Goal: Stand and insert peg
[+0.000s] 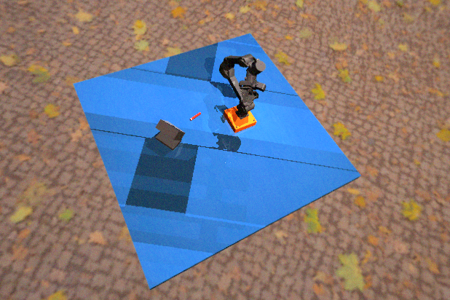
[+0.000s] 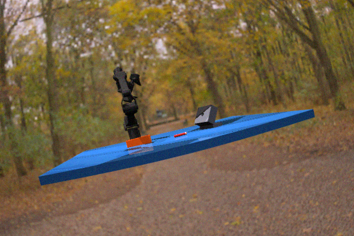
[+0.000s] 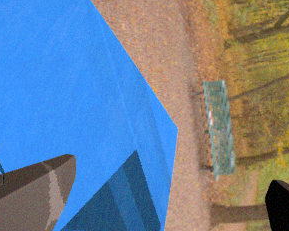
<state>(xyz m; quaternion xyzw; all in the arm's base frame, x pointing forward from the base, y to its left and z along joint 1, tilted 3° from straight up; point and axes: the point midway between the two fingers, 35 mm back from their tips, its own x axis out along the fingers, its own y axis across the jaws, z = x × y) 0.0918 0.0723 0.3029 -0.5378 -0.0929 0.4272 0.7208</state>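
The red peg lies 160 mm ahead of my gripper tip, 260 mm to the right of it and 320 mm below it. Round my gripper tip: dark foot 360 mm ahead, 200 mm to the right, 320 mm below; then grey sloped panel 340 mm ahead, 210 mm to the right, 250 mm below.
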